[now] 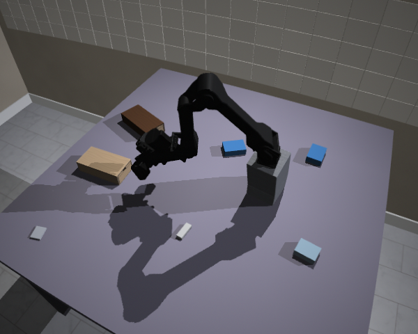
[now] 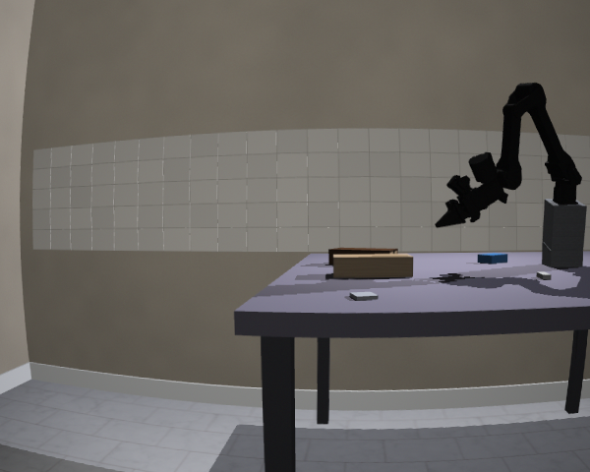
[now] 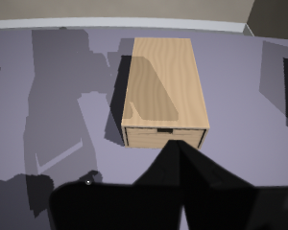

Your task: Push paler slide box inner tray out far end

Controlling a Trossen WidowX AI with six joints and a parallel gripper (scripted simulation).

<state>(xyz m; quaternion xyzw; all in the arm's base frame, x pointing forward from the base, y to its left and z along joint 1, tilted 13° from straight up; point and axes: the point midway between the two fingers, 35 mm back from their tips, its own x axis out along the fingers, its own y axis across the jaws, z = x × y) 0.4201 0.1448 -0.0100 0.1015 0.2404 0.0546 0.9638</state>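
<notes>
Right now my hand is 20 cm short of the slide box, 1 cm to the right of it and 12 cm above it. The rest, counted from my hand: small grey tile: 22 cm ahead, 37 cm to the left, 14 cm below; then small white block: 23 cm behind, 13 cm to the left, 14 cm below; then inner tray: 20 cm ahead, 1 cm to the left, 12 cm below.
</notes>
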